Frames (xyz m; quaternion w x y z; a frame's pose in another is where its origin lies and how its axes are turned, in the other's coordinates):
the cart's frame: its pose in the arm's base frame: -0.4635 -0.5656 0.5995 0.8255 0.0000 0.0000 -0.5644
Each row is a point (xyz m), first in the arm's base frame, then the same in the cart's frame.
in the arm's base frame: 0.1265 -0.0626 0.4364
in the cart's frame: -0.2546 0.7323 -0.1631
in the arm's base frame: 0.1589 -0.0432 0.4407
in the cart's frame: -0.2609 0.7695 -0.1588
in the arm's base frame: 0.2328 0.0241 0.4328
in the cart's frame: -0.2968 0.8628 -0.1667
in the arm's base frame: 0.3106 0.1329 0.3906
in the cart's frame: -0.3700 0.9748 -0.2089
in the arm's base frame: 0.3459 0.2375 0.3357
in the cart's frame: -0.4546 1.0457 -0.2638
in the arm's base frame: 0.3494 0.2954 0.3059
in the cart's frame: -0.5073 1.0699 -0.2936
